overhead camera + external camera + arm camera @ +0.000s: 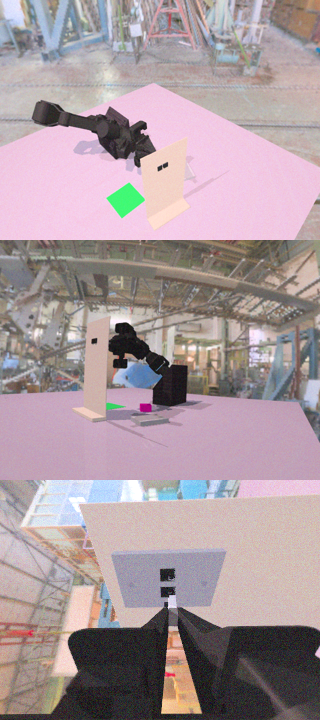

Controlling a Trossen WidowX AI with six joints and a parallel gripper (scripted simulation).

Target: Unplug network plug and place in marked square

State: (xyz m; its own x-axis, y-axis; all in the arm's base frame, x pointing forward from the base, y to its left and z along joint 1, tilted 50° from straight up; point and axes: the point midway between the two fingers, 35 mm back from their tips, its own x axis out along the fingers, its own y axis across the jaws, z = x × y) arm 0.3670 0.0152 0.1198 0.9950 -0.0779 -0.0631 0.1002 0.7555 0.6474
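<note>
Right now the green marked square is 27 cm below my gripper tip, 11 cm behind it and 9 cm to the right of it. From my gripper tip the other things lie so: flat grey plate: 26 cm below, 19 cm to the left, 1 cm behind; then pale grey plug: right at my gripper tip; then upright panel: 11 cm below, 5 cm ahead, 2 cm to the right.
</note>
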